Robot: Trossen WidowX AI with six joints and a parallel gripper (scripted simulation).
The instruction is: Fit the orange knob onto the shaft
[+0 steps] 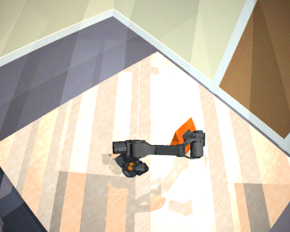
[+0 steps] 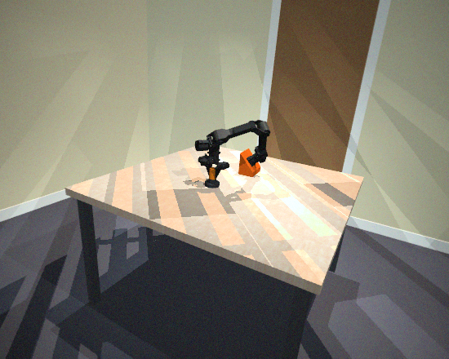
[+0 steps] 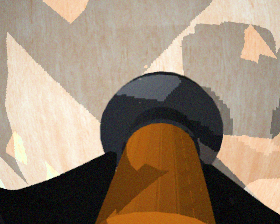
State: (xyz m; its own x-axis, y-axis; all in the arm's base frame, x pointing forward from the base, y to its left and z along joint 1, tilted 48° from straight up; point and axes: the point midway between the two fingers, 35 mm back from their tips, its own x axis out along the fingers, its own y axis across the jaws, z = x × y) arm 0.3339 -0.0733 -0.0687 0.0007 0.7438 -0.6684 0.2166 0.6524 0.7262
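Right now the orange knob is 2 cm above my gripper tip. The rest, counted from my gripper tip: dark round pedestal 2 cm below.
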